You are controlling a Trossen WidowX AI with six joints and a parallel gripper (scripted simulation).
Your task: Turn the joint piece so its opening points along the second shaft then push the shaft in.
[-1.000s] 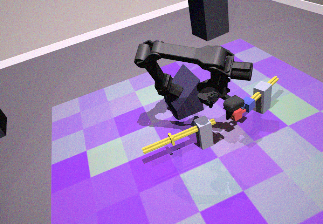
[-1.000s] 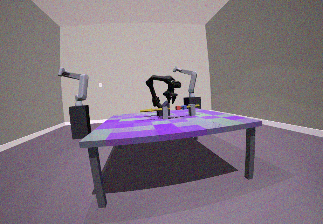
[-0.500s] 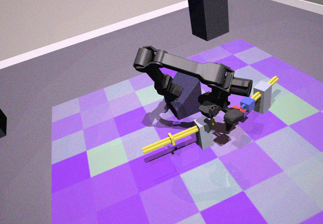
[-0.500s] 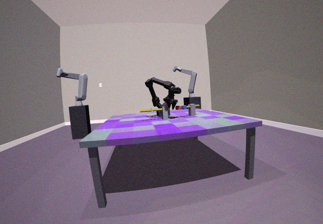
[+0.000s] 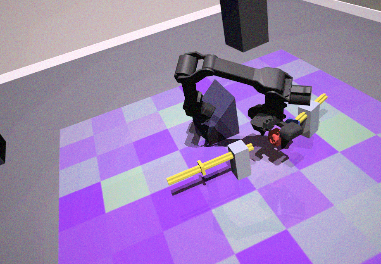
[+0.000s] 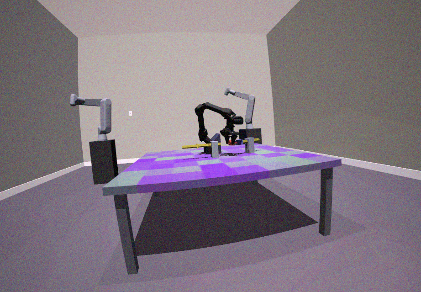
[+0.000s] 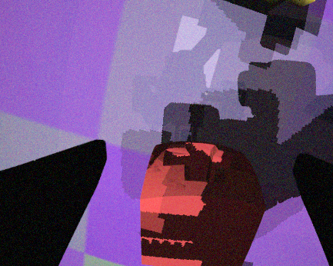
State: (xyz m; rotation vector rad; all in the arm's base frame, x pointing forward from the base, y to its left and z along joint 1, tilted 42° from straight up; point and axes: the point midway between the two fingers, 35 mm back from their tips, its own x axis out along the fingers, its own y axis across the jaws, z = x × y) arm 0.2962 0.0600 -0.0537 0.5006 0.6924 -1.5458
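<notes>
My gripper tip is 20 mm to the right of the red square joint piece and 10 mm below it.
</notes>
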